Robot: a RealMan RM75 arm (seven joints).
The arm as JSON. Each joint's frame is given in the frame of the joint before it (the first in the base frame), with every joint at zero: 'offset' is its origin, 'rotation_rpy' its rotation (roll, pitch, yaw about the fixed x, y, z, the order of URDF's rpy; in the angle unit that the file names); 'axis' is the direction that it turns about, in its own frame. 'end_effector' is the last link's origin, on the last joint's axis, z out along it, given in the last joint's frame.
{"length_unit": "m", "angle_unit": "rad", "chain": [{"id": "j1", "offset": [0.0, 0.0, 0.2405], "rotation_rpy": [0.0, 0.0, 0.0], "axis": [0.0, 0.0, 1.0]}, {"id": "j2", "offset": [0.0, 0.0, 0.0], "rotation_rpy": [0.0, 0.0, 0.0], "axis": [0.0, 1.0, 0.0]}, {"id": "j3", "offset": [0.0, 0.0, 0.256], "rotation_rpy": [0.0, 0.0, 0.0], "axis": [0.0, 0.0, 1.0]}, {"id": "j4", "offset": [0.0, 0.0, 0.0], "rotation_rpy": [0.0, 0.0, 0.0], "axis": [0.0, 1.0, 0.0]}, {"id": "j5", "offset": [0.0, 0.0, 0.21], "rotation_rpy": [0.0, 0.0, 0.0], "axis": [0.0, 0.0, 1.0]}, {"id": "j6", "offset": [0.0, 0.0, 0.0], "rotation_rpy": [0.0, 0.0, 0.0], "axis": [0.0, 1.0, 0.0]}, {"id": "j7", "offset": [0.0, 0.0, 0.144], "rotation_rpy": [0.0, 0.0, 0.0], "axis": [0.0, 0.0, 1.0]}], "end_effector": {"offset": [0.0, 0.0, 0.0], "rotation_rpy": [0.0, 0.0, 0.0]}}
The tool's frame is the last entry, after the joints.
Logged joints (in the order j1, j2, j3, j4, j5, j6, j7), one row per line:
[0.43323 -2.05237 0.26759 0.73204 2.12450 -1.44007 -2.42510]
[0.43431 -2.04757 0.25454 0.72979 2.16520 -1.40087 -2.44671]
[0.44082 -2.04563 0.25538 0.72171 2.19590 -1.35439 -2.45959]
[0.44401 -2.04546 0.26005 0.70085 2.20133 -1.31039 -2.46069]
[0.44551 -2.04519 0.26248 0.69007 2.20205 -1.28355 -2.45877]
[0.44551 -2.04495 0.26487 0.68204 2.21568 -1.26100 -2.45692]
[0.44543 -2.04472 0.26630 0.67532 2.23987 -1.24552 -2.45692]
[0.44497 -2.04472 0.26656 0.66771 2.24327 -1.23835 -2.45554]
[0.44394 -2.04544 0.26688 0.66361 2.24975 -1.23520 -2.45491]
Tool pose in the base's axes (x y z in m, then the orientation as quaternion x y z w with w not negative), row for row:
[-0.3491 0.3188 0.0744 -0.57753 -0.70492 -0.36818 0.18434]
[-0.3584 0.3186 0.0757 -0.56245 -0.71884 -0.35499 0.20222]
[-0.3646 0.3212 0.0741 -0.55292 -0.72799 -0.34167 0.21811]
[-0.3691 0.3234 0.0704 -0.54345 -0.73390 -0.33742 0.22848]
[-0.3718 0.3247 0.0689 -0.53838 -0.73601 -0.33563 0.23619]
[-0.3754 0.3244 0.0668 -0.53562 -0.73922 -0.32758 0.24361]
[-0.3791 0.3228 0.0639 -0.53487 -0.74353 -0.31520 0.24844]
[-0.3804 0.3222 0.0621 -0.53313 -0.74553 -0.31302 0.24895]
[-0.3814 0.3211 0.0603 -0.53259 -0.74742 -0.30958 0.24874]
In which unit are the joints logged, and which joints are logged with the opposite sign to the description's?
The joints are logged in radians. Opposite sign: j1, j6.
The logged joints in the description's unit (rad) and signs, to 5 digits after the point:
[-0.43323 -2.05237 0.26759 0.73204 2.12450 1.44007 -2.42510]
[-0.43431 -2.04757 0.25454 0.72979 2.16520 1.40087 -2.44671]
[-0.44082 -2.04563 0.25538 0.72171 2.19590 1.35439 -2.45959]
[-0.44401 -2.04546 0.26005 0.70085 2.20133 1.31039 -2.46069]
[-0.44551 -2.04519 0.26248 0.69007 2.20205 1.28355 -2.45877]
[-0.44551 -2.04495 0.26487 0.68204 2.21568 1.26100 -2.45692]
[-0.44543 -2.04472 0.26630 0.67532 2.23987 1.24552 -2.45692]
[-0.44497 -2.04472 0.26656 0.66771 2.24327 1.23835 -2.45554]
[-0.44394 -2.04544 0.26688 0.66361 2.24975 1.23520 -2.45491]

